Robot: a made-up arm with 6 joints. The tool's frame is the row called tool.
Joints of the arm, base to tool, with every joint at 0 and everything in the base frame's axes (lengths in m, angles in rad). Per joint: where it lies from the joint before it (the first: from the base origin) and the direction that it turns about. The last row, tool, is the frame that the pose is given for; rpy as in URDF.
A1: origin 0 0 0.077 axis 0 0 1
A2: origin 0 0 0 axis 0.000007 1 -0.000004
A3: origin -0.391 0 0.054 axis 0.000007 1 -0.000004
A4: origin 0.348 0 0.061 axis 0.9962 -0.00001 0.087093
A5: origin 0 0 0 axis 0.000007 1 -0.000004
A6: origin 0.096 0 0.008 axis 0.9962 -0.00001 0.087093
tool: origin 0 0 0 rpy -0.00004 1.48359 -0.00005
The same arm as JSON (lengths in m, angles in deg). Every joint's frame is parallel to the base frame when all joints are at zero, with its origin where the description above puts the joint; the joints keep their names.
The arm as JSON. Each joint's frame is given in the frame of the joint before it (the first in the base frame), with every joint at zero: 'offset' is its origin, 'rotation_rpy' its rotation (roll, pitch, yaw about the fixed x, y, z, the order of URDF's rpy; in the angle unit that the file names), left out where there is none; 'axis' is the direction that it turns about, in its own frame. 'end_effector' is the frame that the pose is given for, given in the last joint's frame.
{"length_unit": "m", "angle_unit": "deg", "chain": [{"id": "A1", "offset": [0.0, 0.0, 0.077], "axis": "+z"}, {"id": "A2", "offset": [0.0, 0.0, 0.0], "axis": "+y"}, {"id": "A3", "offset": [-0.391, 0.0, 0.054], "axis": "+y"}, {"id": "A4", "offset": [0.348, 0.0, 0.061], "axis": [0.9962, 0.0, 0.0871]}, {"id": "A5", "offset": [0.0, 0.0, 0.0], "axis": "+y"}, {"id": "A6", "offset": [0.096, 0.0, 0.008], "axis": [0.9962, 0.0, 0.0871]}], "end_effector": {"offset": [0.0, 0.0, 0.0], "rotation_rpy": [0.0, 85.0, 0.0]}}
